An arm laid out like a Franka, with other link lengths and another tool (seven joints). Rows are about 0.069 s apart.
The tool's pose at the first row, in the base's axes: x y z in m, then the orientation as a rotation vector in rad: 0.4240, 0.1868, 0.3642, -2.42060, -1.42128, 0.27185
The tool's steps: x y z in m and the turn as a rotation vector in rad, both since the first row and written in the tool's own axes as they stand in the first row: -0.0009, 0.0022, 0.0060, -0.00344, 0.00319, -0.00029; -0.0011, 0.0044, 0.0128, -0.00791, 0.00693, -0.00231; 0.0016, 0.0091, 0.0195, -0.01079, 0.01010, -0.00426; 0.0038, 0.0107, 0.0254, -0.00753, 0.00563, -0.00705; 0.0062, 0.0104, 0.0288, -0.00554, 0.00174, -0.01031; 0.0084, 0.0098, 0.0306, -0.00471, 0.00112, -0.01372; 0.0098, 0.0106, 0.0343, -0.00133, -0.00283, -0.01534; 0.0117, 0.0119, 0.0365, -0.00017, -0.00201, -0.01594; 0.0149, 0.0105, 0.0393, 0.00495, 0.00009, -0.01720; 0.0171, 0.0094, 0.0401, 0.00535, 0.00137, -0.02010; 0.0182, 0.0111, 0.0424, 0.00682, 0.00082, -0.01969; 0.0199, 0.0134, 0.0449, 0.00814, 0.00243, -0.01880; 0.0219, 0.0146, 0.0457, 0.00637, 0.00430, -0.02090; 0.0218, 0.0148, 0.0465, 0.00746, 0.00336, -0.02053
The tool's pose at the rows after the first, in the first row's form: 0.4234, 0.1861, 0.3578, -2.42248, -1.42188, 0.26557; 0.4229, 0.1861, 0.3507, -2.42372, -1.42475, 0.25753; 0.4259, 0.1875, 0.3427, -2.42384, -1.42702, 0.25124; 0.4264, 0.1897, 0.3366, -2.41999, -1.43068, 0.25828; 0.4262, 0.1926, 0.3336, -2.41664, -1.43522, 0.26365; 0.4262, 0.1951, 0.3321, -2.41344, -1.43908, 0.26416; 0.4264, 0.1966, 0.3284, -2.41027, -1.44106, 0.27090; 0.4277, 0.1981, 0.3259, -2.40872, -1.44086, 0.27048; 0.4272, 0.2020, 0.3238, -2.40326, -1.43901, 0.27088; 0.4271, 0.2045, 0.3234, -2.40042, -1.44165, 0.26885; 0.4283, 0.2051, 0.3206, -2.39968, -1.44071, 0.27059; 0.4302, 0.2060, 0.3175, -2.39902, -1.43836, 0.26964; 0.4319, 0.2074, 0.3163, -2.39841, -1.44085, 0.26568; 0.4317, 0.2073, 0.3155, -2.39802, -1.44030, 0.26764
